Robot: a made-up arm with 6 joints. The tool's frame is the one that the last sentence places. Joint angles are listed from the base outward.
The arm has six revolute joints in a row. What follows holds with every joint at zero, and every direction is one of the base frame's. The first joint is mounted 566.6 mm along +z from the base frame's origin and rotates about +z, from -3.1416 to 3.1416 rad. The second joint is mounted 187.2 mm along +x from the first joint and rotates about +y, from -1.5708 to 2.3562 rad. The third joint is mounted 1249 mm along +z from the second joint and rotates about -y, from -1.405 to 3.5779 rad. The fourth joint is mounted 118.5 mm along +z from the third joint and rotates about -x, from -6.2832 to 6.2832 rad. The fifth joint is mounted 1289.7 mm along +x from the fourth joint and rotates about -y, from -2.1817 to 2.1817 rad. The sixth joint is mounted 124.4 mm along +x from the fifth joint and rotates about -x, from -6.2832 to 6.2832 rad. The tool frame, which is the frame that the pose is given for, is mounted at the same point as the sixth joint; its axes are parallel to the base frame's.
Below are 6 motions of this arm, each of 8 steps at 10 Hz.
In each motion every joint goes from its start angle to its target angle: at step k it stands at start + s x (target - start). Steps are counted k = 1, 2, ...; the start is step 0. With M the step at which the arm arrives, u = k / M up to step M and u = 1 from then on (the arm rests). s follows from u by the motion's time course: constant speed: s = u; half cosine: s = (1 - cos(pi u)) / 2; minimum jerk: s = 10 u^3 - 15 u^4 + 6 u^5.
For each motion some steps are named. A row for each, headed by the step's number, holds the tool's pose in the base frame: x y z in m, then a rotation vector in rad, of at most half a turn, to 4 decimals.
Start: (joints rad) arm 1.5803 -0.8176 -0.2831 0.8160 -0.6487 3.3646
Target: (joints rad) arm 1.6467 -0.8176 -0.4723 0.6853 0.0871 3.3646
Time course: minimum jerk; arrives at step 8
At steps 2, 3, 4, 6, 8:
2: 0.0410 0.4550 2.1699 1.9689 1.2669 0.7173
3: 0.0244 0.4816 2.1424 1.9477 1.3542 0.8307
4: 0.0017 0.5119 2.1054 1.9185 1.4684 0.9770
6: -0.0391 0.5530 2.0372 1.8644 1.6681 1.2301
8: -0.0495 0.5611 2.0188 1.8500 1.7195 1.2955

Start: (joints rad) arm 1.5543 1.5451 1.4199 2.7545 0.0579 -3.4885
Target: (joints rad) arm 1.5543 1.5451 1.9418 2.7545 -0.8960 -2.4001
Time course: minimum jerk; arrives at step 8
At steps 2, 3, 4, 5, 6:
2: 0.0490 2.8545 0.6210 0.4661 0.5009 1.4746
3: 0.0565 2.8439 0.7666 0.5114 0.1609 1.4901
4: 0.0654 2.8031 0.9525 0.5624 -0.2675 1.4004
5: 0.0729 2.7339 1.1274 0.6048 -0.6462 1.1964
6: 0.0776 2.6639 1.2505 0.6319 -0.8837 0.9753

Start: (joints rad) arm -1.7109 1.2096 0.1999 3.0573 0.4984 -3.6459
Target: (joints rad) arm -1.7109 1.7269 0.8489 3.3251 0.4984 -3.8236
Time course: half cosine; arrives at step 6
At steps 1, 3, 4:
1: -0.2998 -2.1541 -0.1787 1.6766 0.6989 -1.6994
3: -0.3239 -2.2753 -0.4038 1.5831 0.6967 -1.7502
4: -0.3337 -2.3164 -0.5357 1.5277 0.6924 -1.7799

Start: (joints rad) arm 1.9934 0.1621 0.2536 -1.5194 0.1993 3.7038
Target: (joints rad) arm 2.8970 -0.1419 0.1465 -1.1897 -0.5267 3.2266
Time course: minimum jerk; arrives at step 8
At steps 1, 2, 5, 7, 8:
1: -0.7313 1.6198 2.0529 -1.3693 -1.8644 0.8980
2: -0.8458 1.5216 2.0818 -1.2295 -1.9746 0.9607
5: -1.3030 0.6570 2.2443 -0.1366 -2.5827 1.4020
7: -1.3012 0.2859 2.2894 -0.3481 2.6839 -1.5073
8: -1.2977 0.2641 2.2918 -0.3747 2.6663 -1.4996

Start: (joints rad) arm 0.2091 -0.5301 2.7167 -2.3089 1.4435 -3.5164
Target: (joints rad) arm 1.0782 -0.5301 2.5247 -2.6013 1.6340 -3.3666
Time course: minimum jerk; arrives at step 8
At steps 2, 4, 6, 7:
2: -1.6364 -0.5976 1.5007 1.1411 -1.6264 -0.1604
4: -1.3427 -1.1059 1.6099 1.2339 -1.3032 0.1455
6: -0.8939 -1.4788 1.7162 1.2664 -1.0114 0.4907
7: -0.7797 -1.5379 1.7391 1.2665 -0.9522 0.5712

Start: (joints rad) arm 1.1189 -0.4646 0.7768 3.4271 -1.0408 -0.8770
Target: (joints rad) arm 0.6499 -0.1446 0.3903 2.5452 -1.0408 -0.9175
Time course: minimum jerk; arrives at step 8
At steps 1, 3, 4, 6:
1: -0.0807 -0.0982 3.0350 -0.4264 -1.3281 -1.6258
3: 0.1109 0.1773 3.0122 -0.5490 -1.2974 -1.4082
4: 0.3244 0.3698 2.9492 -0.6543 -1.2065 -1.2370
6: 0.7649 0.5744 2.7430 -0.8062 -0.9214 -0.9953

